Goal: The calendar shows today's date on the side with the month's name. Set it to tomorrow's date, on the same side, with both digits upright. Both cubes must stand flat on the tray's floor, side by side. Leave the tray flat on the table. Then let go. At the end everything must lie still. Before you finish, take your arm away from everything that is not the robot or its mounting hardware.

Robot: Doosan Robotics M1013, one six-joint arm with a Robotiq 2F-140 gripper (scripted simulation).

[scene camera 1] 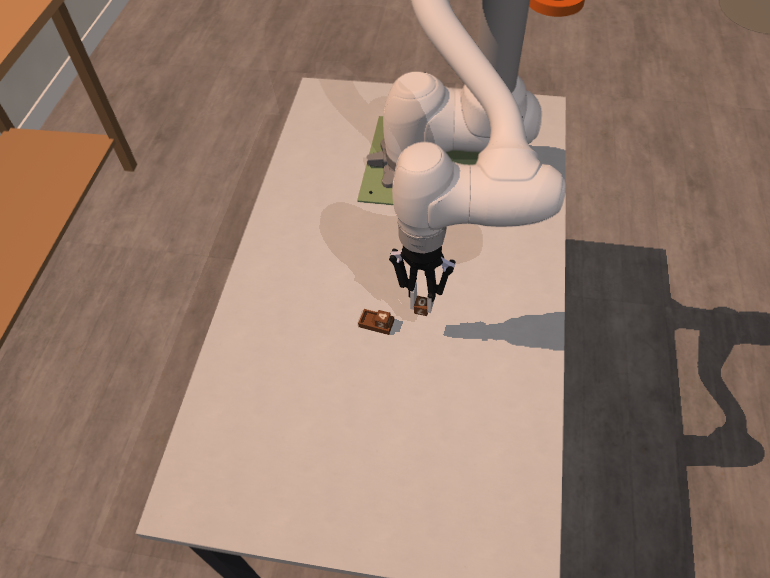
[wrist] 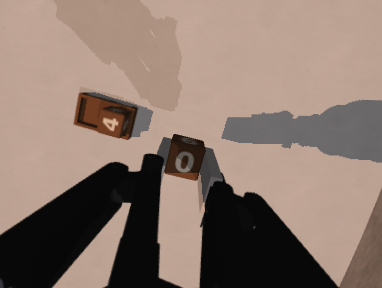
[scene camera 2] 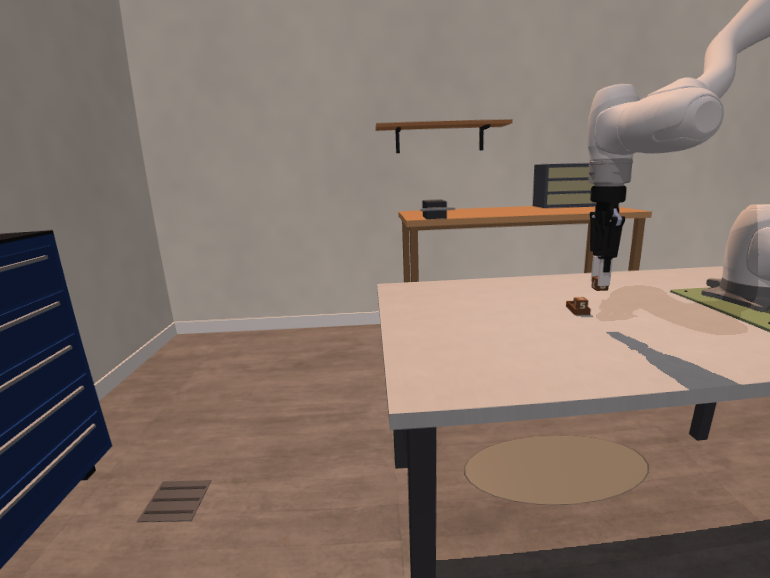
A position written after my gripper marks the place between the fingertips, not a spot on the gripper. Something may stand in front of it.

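Observation:
My gripper point(scene camera 2: 600, 283) point(scene camera 1: 422, 306) point(wrist: 184, 156) is visible. A tray point(wrist: 88, 108) is visible as well.

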